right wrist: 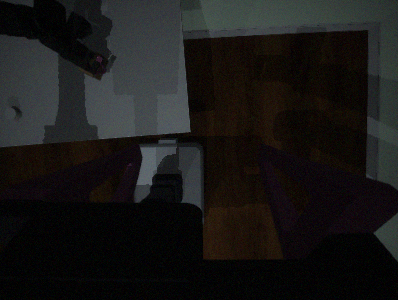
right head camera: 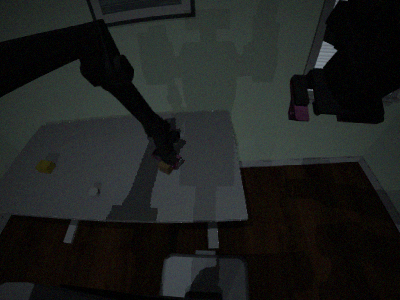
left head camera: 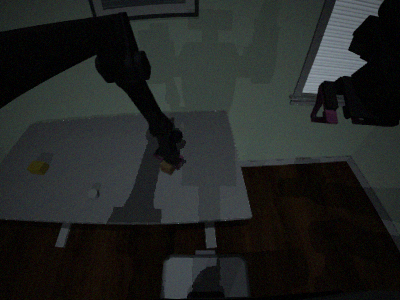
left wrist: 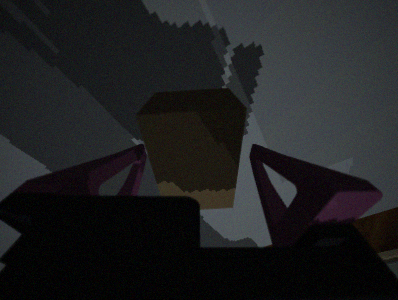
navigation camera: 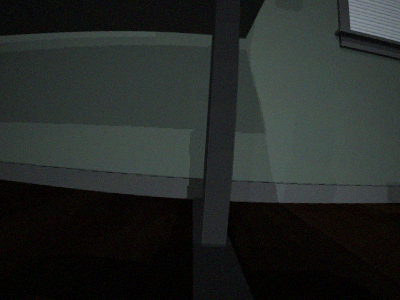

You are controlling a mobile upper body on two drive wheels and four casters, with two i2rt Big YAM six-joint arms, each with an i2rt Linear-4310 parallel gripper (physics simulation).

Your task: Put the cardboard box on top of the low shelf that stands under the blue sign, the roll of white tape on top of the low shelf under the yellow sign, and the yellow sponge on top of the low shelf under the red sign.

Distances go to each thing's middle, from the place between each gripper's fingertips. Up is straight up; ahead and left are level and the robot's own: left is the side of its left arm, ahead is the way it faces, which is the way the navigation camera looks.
My left gripper is now 10 mm below the cardboard box [left wrist: 193, 138].
Now: the cardboard box 540 mm below my right hand, 410 mm to the left of it and 300 mm ahead of it.
